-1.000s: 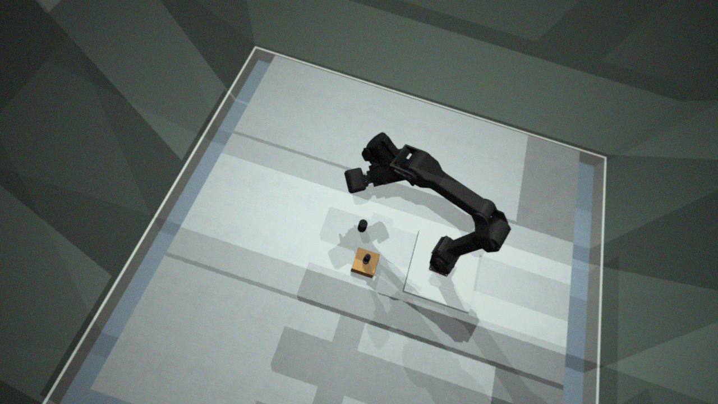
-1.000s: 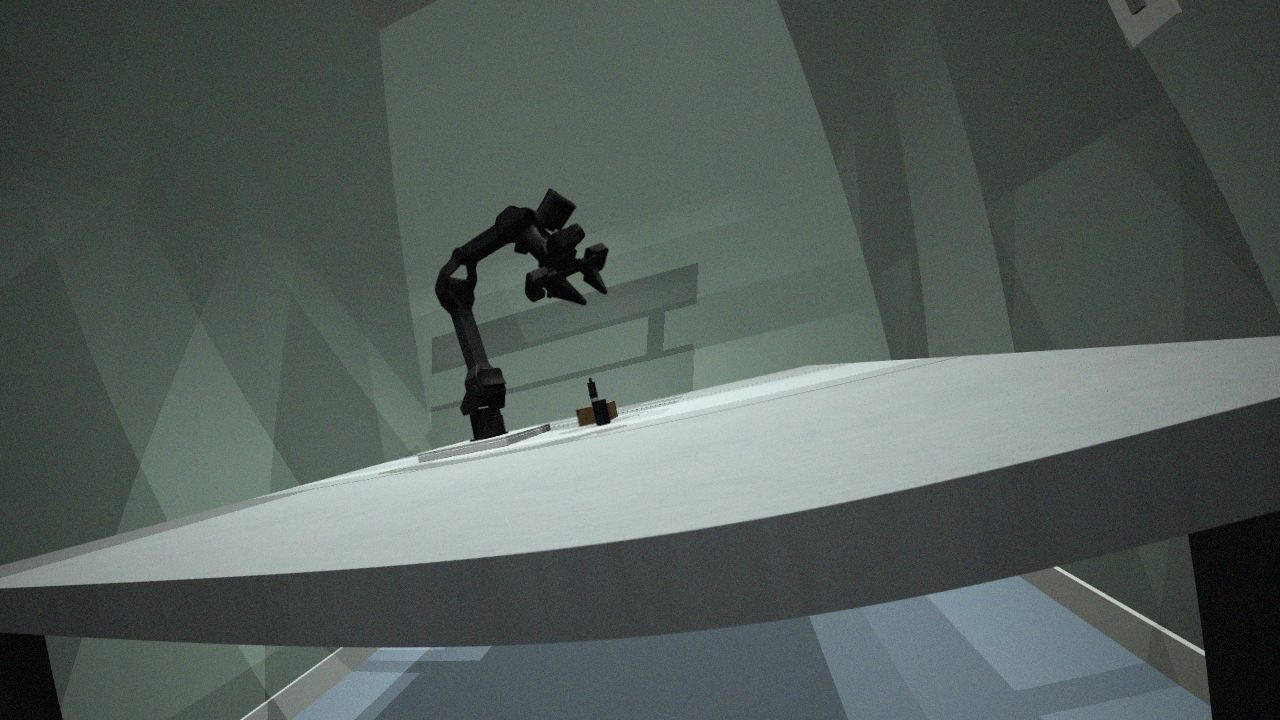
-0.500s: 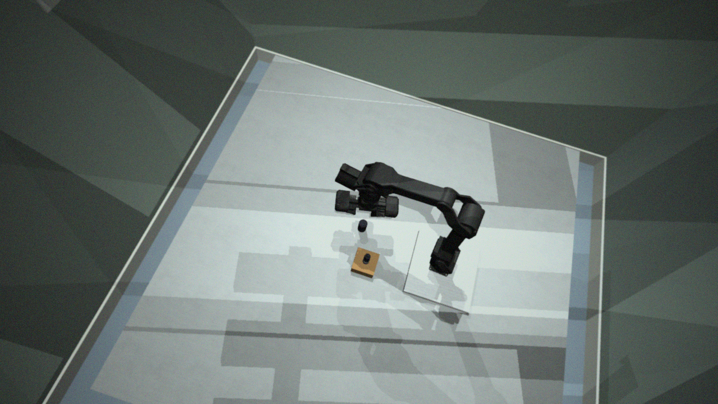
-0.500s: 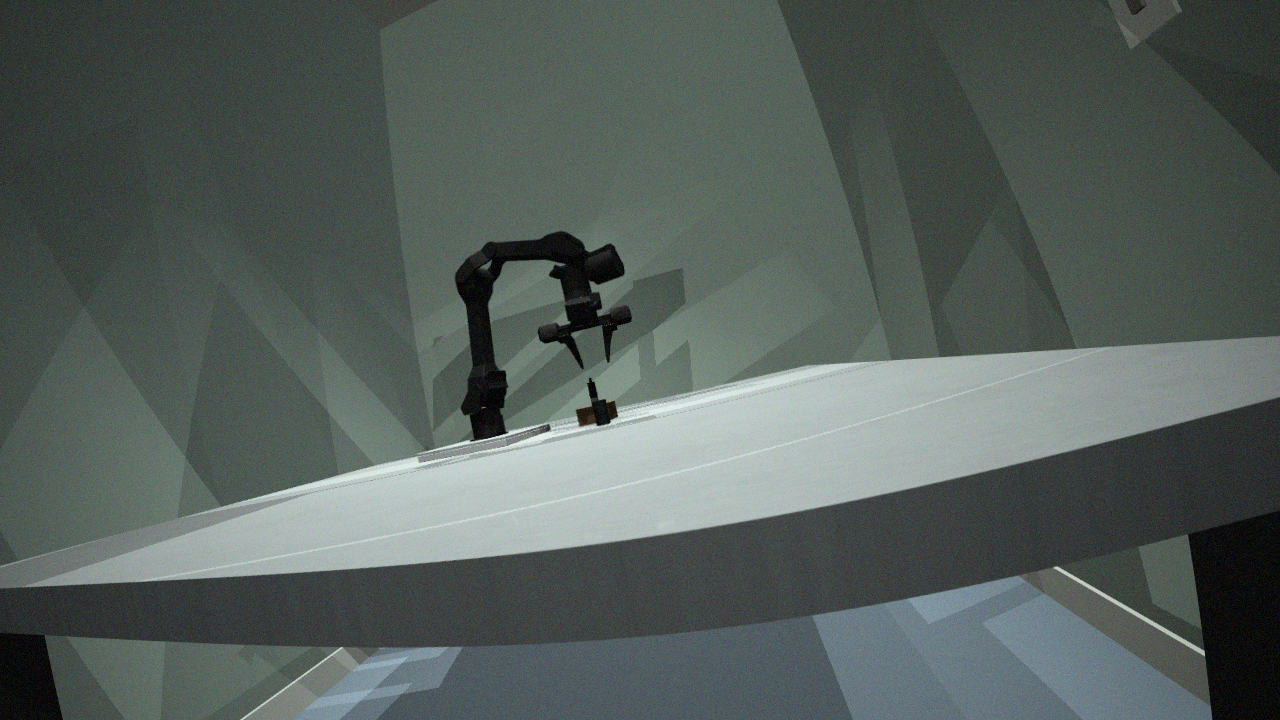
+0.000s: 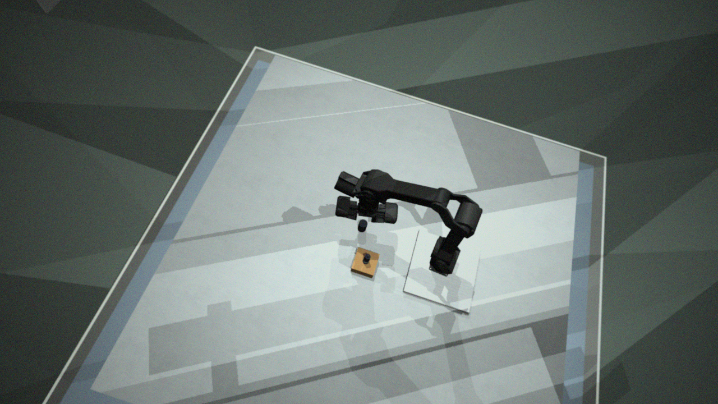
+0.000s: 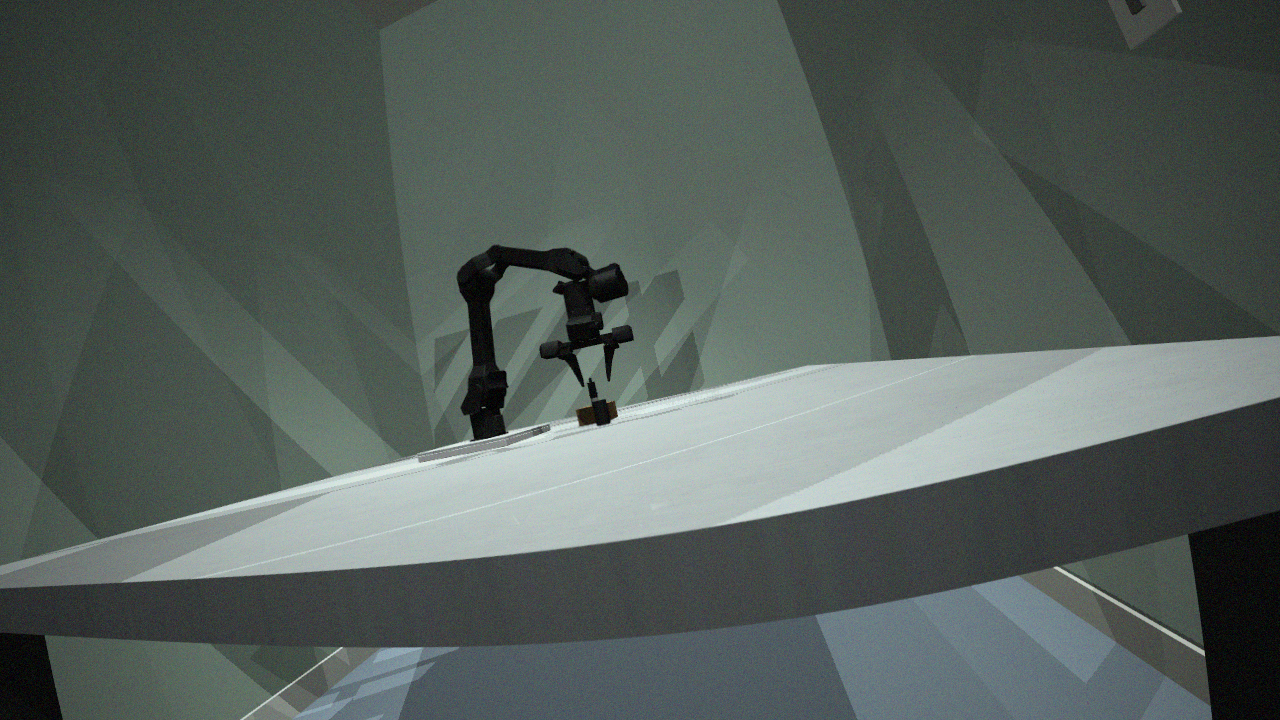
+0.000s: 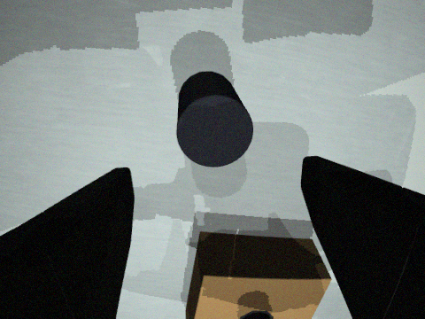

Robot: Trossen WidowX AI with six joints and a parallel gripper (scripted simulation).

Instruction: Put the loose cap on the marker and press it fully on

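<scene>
Right now the dark cap is 6 cm below my gripper tip.
</scene>
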